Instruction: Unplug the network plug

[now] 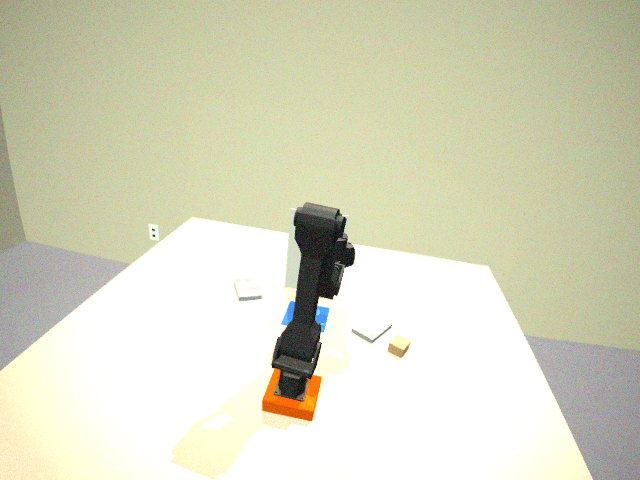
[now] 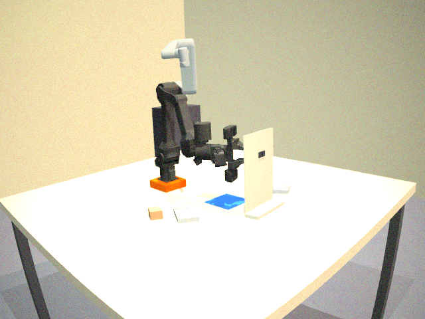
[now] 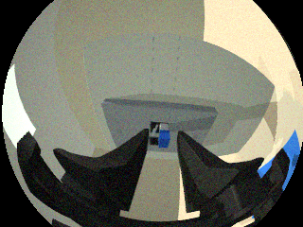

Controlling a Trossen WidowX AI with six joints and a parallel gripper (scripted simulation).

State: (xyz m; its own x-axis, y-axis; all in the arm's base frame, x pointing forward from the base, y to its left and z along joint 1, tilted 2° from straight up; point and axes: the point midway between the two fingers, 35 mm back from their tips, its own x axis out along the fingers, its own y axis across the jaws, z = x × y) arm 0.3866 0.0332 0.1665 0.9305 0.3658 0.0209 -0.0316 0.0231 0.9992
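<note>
Right now my gripper tip is right at the network plug. Also, from my gripper tip: upright panel: 2 cm ahead, 1 cm to the left, 7 cm below; blue marked square: 12 cm behind, 1 cm to the right, 18 cm below.
</note>
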